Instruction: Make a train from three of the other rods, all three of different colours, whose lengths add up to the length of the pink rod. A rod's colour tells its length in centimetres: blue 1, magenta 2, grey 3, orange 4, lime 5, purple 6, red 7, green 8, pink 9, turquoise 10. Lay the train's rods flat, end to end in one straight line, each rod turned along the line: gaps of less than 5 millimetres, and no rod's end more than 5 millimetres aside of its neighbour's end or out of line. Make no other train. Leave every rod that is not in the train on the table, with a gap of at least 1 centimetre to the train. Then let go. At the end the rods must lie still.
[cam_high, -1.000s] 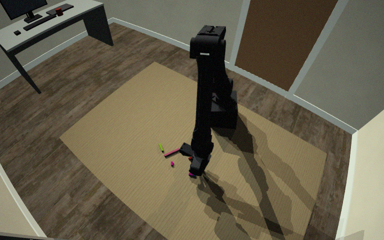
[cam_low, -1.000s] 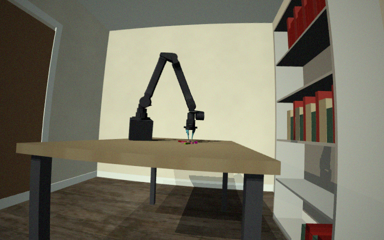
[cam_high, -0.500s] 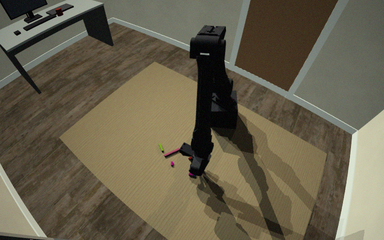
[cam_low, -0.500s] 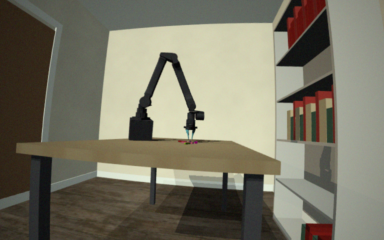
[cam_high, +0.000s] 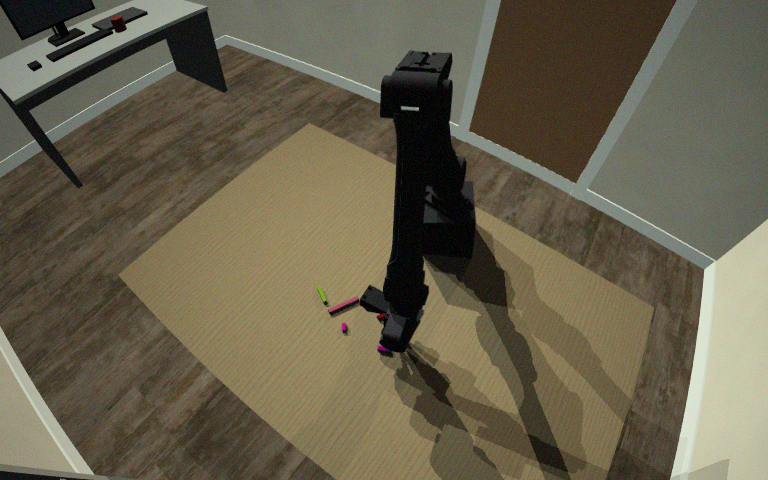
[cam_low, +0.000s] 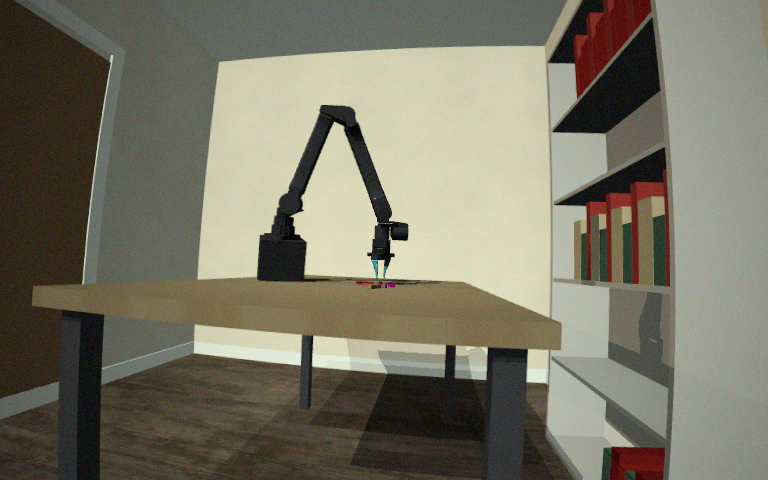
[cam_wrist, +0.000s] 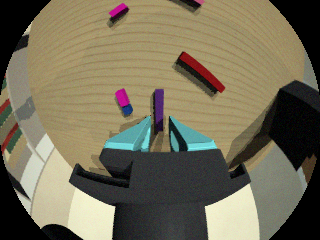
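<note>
The purple rod lies 20 mm below my hand. Round my hand: blue rod: 40 mm ahead, 20 mm below; then red rod: 70 mm to the right, 30 mm behind, 20 mm below; then pink rod: 170 mm to the right, 40 mm ahead, 20 mm below.
</note>
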